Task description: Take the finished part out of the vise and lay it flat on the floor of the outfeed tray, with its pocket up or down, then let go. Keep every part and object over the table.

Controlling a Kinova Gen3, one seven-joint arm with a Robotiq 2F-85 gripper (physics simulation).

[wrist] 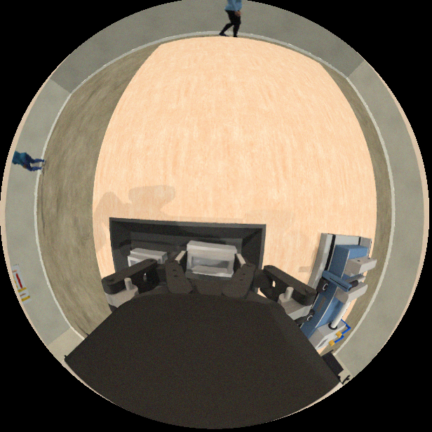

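Note:
The finished part (211, 259), a light grey block with a pocket, is between the fingers of my gripper (210, 259), which is shut on it. The pocket shows on the side facing the camera. The part is over the dark outfeed tray (187, 221), inside the tray's outline in this view. How far it is above the tray floor cannot be told. The blue and grey vise (327, 305) stands to the right, with a gap between its jaws.
Another grey part (148, 256) lies in the tray at the left, close beside the held one and partly hidden by my left finger linkage. The wooden table (230, 125) extends beyond the tray. Two people (233, 17) (27, 161) are beyond the table.

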